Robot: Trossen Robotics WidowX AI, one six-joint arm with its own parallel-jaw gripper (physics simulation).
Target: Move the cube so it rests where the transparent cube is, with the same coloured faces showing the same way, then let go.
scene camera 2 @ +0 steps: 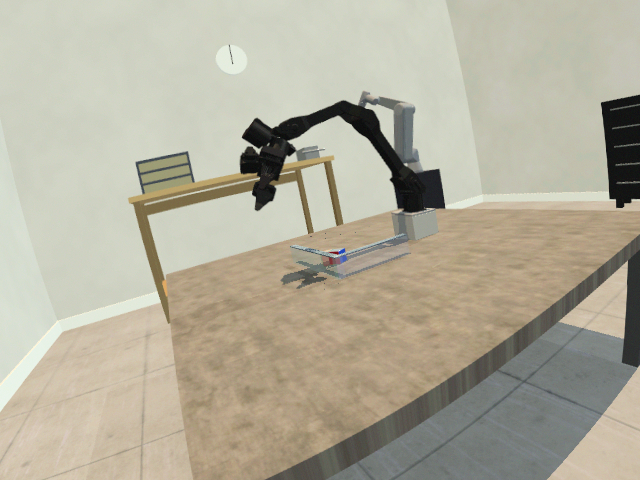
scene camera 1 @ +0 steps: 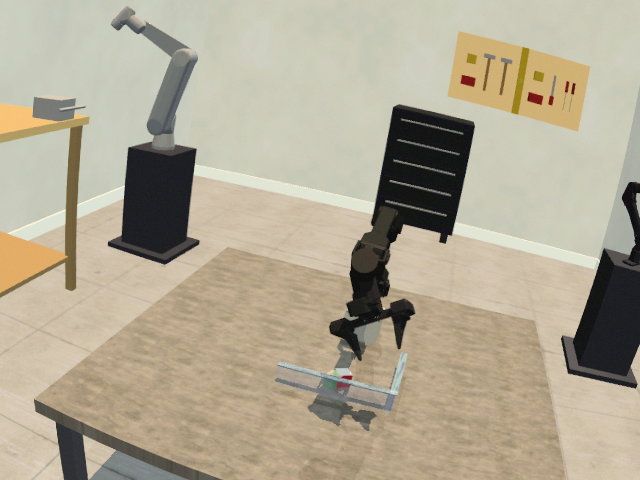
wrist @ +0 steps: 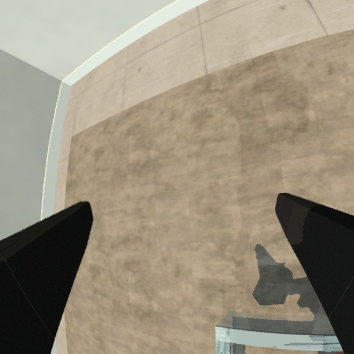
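Seen in the pictures: gripper, fingertip midpoint: (scene camera 2: 258,200) (scene camera 1: 379,355) (wrist: 185,206); arm's base, link origin: (scene camera 2: 414,210).
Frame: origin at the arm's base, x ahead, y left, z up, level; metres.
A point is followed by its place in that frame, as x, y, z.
A small cube (scene camera 1: 344,380) (scene camera 2: 340,253) sits on the table behind a clear L-shaped wall (scene camera 1: 310,373) {0.421, -0.051, -0.030} (scene camera 2: 374,257) {0.295, 0.174, -0.063} (wrist: 270,340) {0.405, 0.107, -0.030}. It shows white on top and red and green sides in scene camera 1, and red and blue faces in scene camera 2. Paler green and pinkish patches show beside it; I cannot clearly separate the transparent cube from it. My gripper (scene camera 1: 379,353) {0.558, 0.121, 0.152} (scene camera 2: 261,198) {0.558, 0.121, 0.152} (wrist: 185,206) {0.558, 0.121, 0.152} is open and empty, high above the table. The cube does not show in the wrist view, where the wall's end is at the bottom right.
The wall's two arms meet at a corner near the cube. The arm's pale base block (scene camera 1: 369,332) {0.057, 0.030, -0.051} (scene camera 2: 422,224) {0.016, 0.053, -0.044} stands on the brown table (scene camera 1: 206,330) {0.275, -0.419, -0.089} (scene camera 2: 289,361) {0.653, 0.479, -0.090} (wrist: 165,165) {0.662, 0.305, -0.090}. The gripper's shadow falls beside the wall. A wooden bench (scene camera 2: 232,180) and a grey arm (scene camera 1: 173,90) stand beyond the table.
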